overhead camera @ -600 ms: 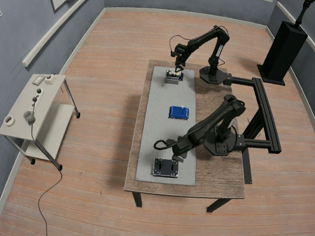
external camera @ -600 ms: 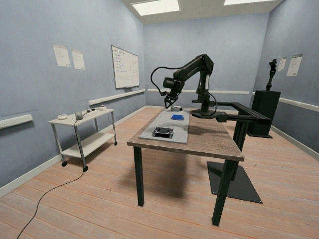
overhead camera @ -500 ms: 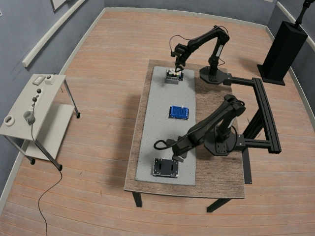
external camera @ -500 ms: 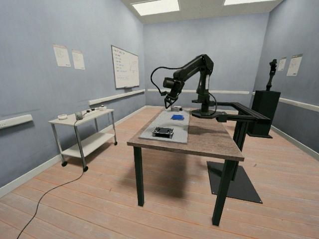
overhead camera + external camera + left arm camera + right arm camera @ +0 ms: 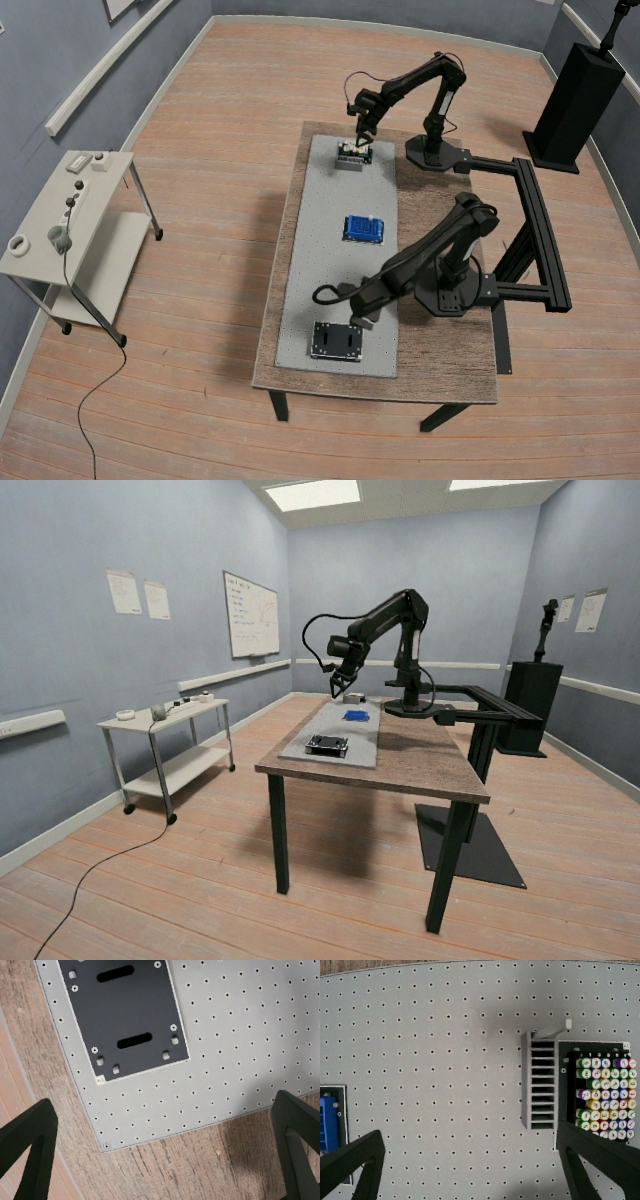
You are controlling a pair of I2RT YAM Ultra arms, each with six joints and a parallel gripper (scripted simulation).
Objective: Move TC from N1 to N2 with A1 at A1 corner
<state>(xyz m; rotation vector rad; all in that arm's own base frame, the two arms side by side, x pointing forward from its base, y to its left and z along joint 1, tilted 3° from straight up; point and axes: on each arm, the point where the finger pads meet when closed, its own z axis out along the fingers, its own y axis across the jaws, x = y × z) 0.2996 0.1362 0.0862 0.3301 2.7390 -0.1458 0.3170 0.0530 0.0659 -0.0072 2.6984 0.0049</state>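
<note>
Now: the blue tube carrier TC 470 mm to the right of my left hand, 230 mm below it and 30 mm behind it. From my left hand the other things lie so: black transfer nest N1 (470 mm to the right, 250 mm below, 30 mm behind); black raised nest N2 (220 mm below, 40 mm ahead, 10 mm to the left); white vial (500 mm to the right, 220 mm below, 60 mm behind).
</note>
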